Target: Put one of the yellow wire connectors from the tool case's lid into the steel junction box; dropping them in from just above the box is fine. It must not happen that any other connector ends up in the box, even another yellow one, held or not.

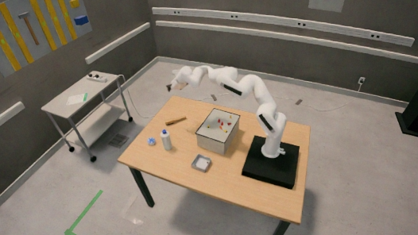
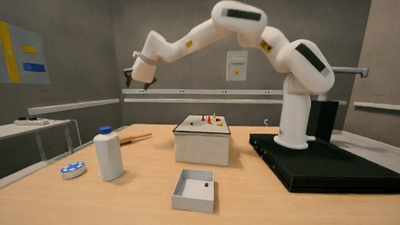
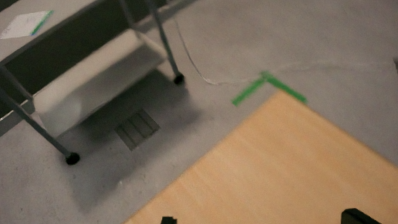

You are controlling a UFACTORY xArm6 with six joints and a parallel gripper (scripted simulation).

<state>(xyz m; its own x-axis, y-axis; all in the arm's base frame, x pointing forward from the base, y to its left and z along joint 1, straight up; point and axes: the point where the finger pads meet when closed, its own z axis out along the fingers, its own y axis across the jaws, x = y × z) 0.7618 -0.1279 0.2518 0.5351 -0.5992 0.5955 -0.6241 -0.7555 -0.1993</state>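
Now: the yellow wire connector 43 cm behind my hand, 2 cm to the right of it and 17 cm below it. Also, from my hand: tool case (37 cm behind, 8 cm to the left, 21 cm below); white bottle (6 cm behind, 30 cm to the left, 23 cm below).
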